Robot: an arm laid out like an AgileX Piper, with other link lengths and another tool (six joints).
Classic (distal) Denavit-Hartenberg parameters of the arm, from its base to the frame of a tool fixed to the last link. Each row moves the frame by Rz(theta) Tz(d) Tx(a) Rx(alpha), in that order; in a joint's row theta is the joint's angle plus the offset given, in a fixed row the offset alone. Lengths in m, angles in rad.
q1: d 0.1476, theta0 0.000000, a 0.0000, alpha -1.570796
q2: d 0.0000, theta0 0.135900, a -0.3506, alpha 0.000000
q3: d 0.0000, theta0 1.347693, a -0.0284, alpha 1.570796
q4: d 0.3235, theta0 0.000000, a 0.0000, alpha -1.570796
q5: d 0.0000, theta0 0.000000, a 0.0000, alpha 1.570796
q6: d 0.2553, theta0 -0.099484, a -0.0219, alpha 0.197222
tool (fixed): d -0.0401, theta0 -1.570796, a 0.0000, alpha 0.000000
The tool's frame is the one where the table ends.
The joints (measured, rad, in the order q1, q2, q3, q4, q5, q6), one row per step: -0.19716 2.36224 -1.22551 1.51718 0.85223 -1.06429; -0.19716 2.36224 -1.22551 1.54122 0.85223 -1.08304; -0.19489 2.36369 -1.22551 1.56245 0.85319 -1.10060; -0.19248 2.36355 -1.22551 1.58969 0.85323 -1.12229; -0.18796 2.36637 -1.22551 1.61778 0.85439 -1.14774; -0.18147 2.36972 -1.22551 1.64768 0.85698 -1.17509; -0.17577 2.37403 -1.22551 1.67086 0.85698 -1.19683
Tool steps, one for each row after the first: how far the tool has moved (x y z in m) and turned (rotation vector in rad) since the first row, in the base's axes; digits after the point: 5 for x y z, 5 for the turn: 0.00315 -0.00074 0.00224 0.00345 -0.01507 -0.00985; 0.00550 0.00005 0.00355 0.00693 -0.02773 -0.01538; 0.00893 0.00043 0.00617 0.01006 -0.04514 -0.02424; 0.01176 0.00221 0.00740 0.01303 -0.06238 -0.02930; 0.01455 0.00520 0.00869 0.01692 -0.08076 -0.03258; 0.01645 0.00759 0.00841 0.01793 -0.09319 -0.03532
